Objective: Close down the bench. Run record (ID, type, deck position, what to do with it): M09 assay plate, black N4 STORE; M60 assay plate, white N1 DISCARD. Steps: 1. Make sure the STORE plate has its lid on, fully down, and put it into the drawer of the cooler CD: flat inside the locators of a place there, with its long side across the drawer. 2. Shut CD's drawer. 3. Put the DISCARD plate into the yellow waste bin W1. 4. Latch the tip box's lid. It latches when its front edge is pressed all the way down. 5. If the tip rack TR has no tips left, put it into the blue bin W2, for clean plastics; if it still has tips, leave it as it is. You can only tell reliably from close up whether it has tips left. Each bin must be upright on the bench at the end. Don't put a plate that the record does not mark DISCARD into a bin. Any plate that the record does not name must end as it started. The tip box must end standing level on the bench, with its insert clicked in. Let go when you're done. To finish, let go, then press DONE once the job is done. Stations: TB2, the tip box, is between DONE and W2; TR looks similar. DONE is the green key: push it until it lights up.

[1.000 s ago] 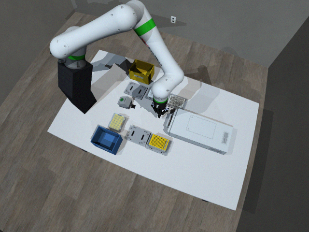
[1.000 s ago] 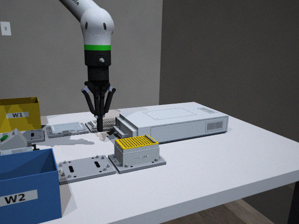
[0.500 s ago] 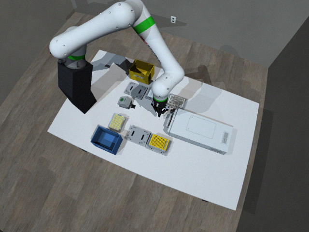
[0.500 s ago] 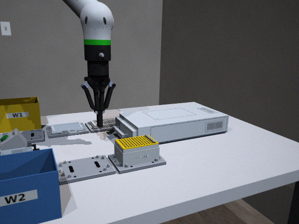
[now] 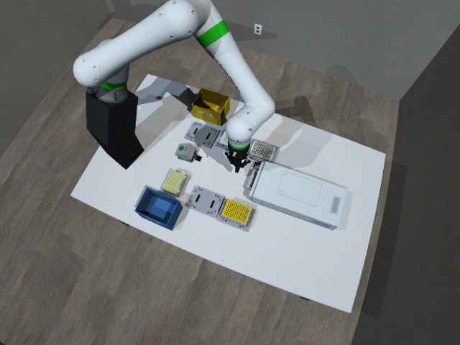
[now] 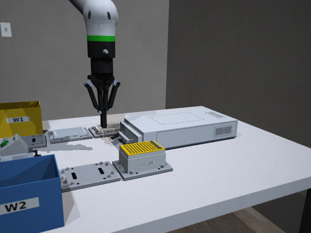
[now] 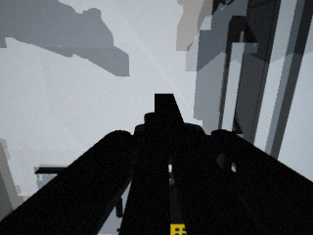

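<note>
Now: the white plate 90 mm ahead of my hand, 180 mm to the left of it and 100 mm below it. Round my hand: cooler drawer: 220 mm ahead, 10 mm to the right, 80 mm below; then black plate: 190 mm ahead, 10 mm to the right, 100 mm below; then yellow-topped tip rack TR: 50 mm ahead, 200 mm to the right, 70 mm below.
</note>
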